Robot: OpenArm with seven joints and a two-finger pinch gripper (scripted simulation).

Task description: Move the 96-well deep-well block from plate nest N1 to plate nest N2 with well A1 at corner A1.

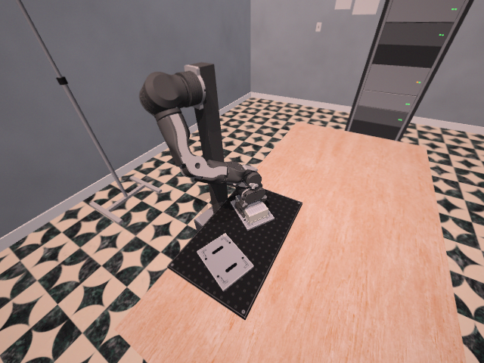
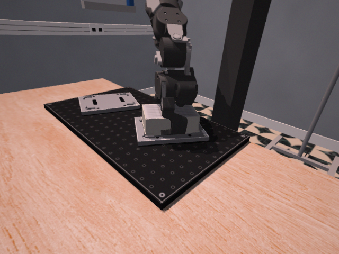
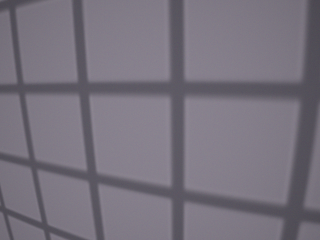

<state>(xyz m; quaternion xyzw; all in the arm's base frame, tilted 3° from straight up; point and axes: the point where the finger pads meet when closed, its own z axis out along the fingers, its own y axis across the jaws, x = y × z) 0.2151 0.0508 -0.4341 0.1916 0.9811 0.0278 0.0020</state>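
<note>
My gripper is now 1 cm below the white deep-well block. The rest, counted from my hand: plate nest N2: 1 cm below; A1 mark: 16 cm to the right, 1 cm below; plate nest N1: 22 cm to the right, 7 cm ahead, 1 cm below.
</note>
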